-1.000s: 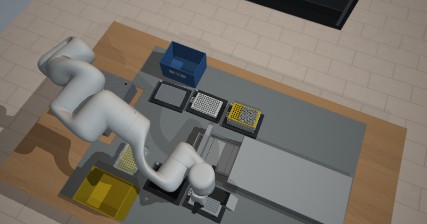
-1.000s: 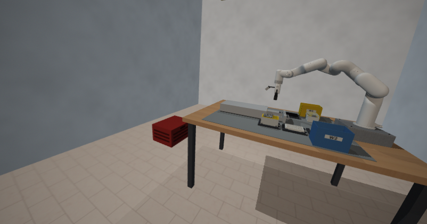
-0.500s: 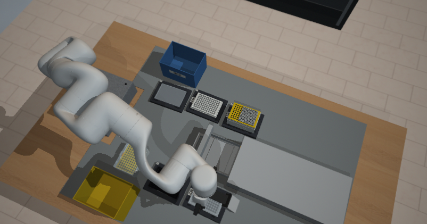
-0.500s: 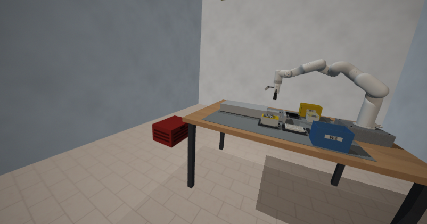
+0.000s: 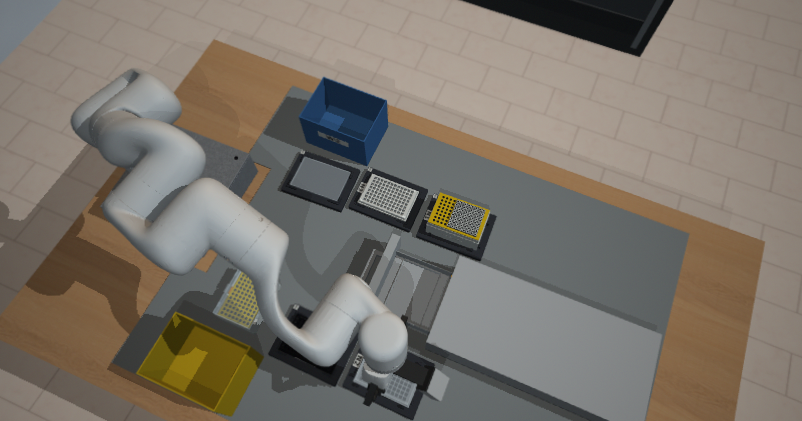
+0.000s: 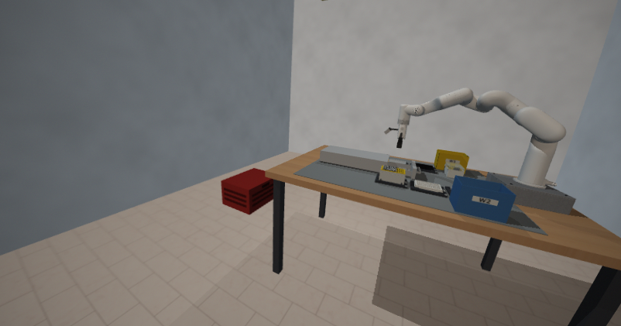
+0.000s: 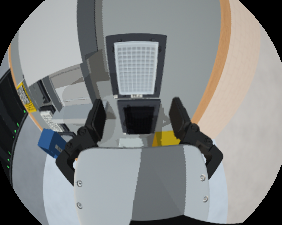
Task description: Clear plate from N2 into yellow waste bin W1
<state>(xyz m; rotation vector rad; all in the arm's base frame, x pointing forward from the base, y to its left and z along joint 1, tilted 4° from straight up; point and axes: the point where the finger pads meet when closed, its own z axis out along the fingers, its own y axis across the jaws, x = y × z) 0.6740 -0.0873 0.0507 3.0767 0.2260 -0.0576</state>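
My gripper is now 120 mm above the clear plate. Also, from my hand: black plate (170 mm behind, 30 mm to the right, 120 mm below); then drawer (20 mm behind, 180 mm to the left, 120 mm below); then grey cooler (100 mm ahead, 200 mm to the left, 110 mm below).
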